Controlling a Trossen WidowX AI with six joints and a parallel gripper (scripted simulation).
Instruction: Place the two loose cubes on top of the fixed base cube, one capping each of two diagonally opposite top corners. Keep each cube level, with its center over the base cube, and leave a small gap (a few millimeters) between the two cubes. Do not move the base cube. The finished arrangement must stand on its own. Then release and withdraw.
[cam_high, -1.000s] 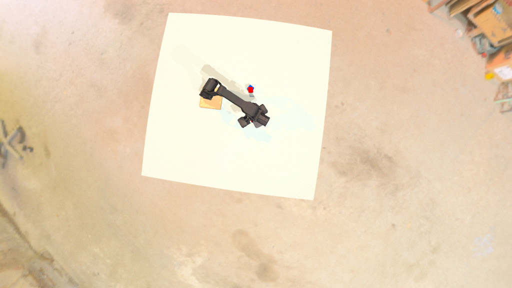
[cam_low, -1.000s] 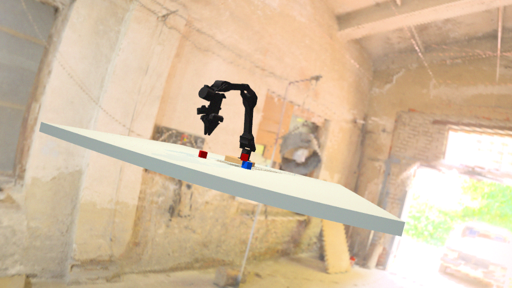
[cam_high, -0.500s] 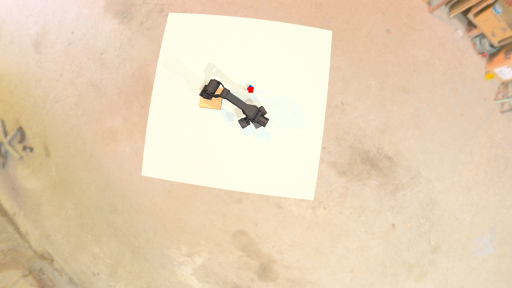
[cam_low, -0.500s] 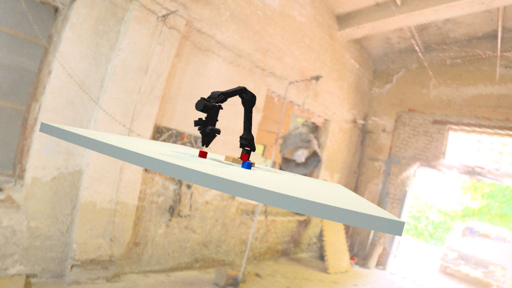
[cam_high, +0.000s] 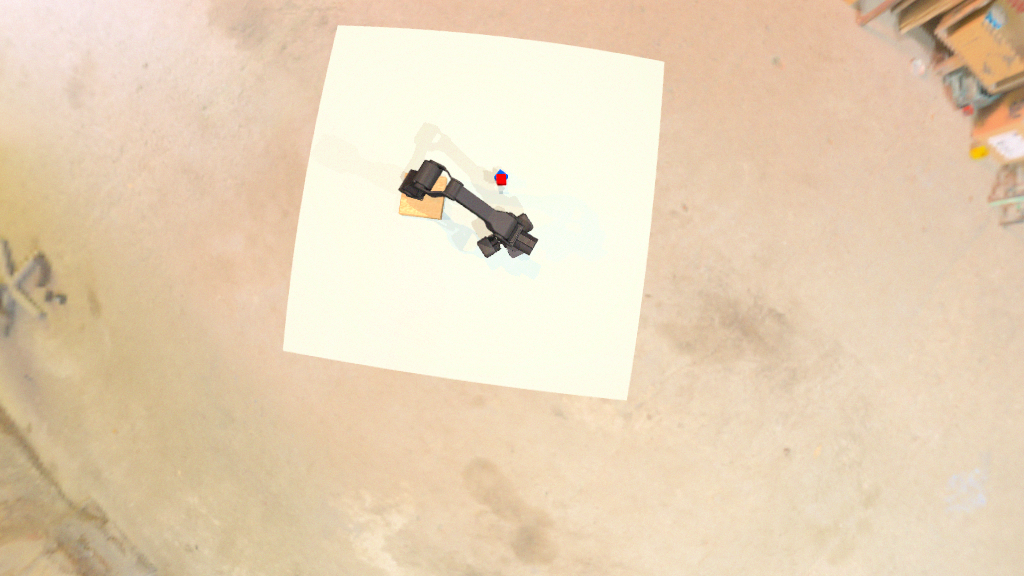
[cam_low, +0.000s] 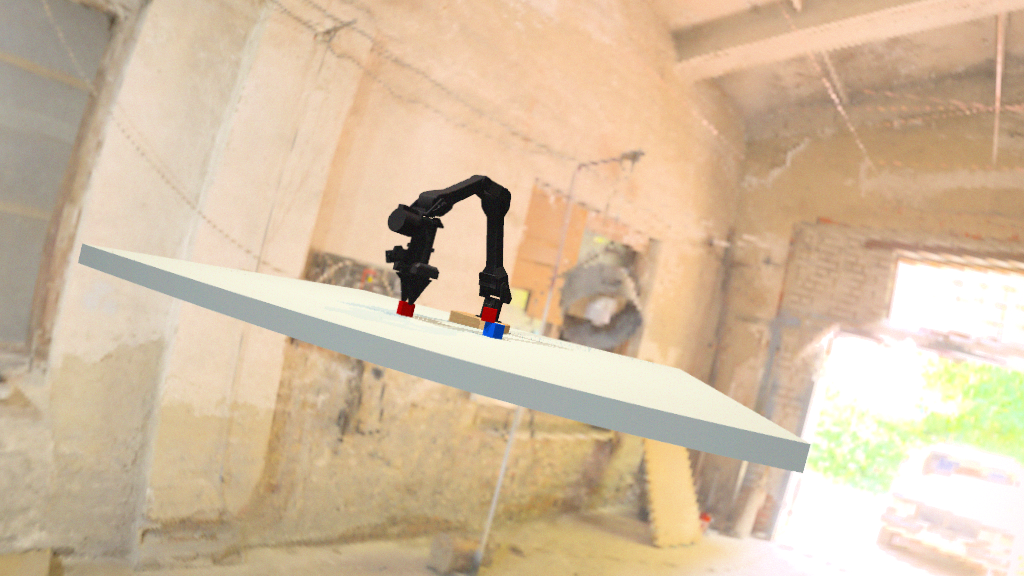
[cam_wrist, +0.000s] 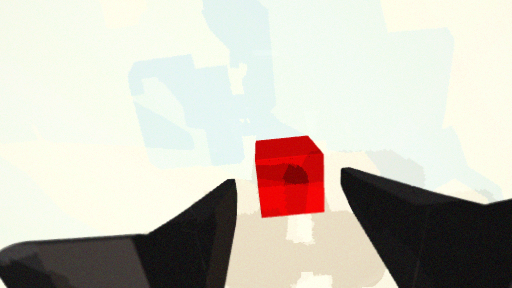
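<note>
My gripper tip is 210 mm to the right of the blue cube, 80 mm past it and 10 mm above it.
</note>
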